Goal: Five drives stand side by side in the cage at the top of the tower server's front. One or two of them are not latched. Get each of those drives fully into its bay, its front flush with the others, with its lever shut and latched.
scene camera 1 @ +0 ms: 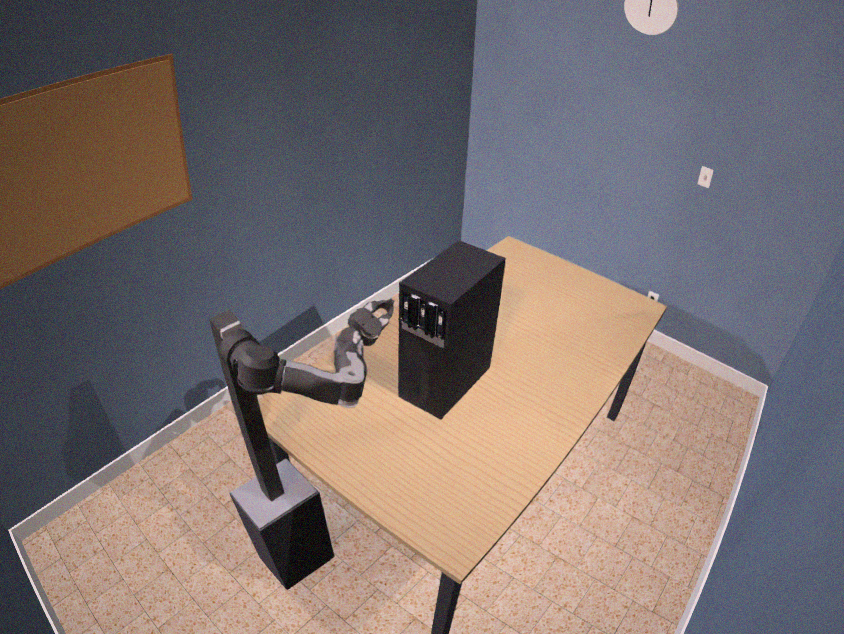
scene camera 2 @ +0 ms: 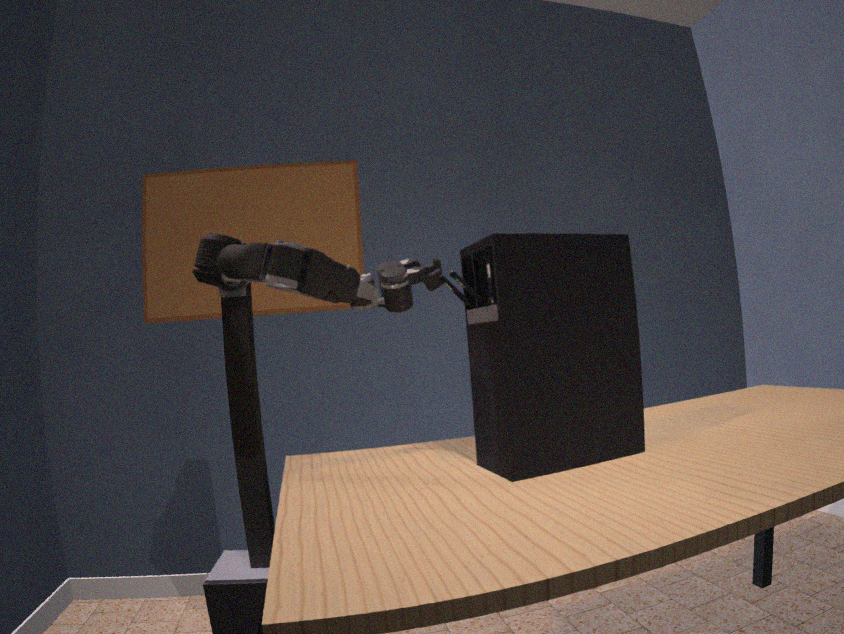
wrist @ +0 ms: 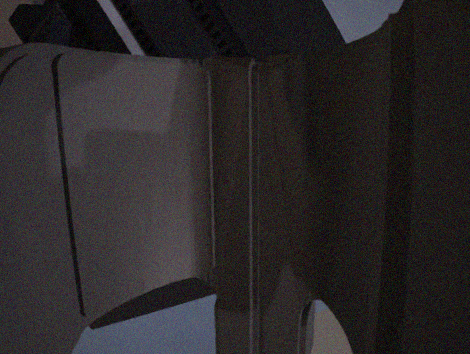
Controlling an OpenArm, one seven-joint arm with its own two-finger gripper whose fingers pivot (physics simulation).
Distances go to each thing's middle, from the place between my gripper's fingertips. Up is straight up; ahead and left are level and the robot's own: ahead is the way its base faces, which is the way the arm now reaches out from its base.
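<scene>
Pedestal (scene camera 1: 293, 546): far below my hand, far behind it and a fair way to the left of it. I see the black tower server (scene camera 2: 556, 382) 19 cm below my hand, 22 cm ahead of it and 4 cm to the right of it.
</scene>
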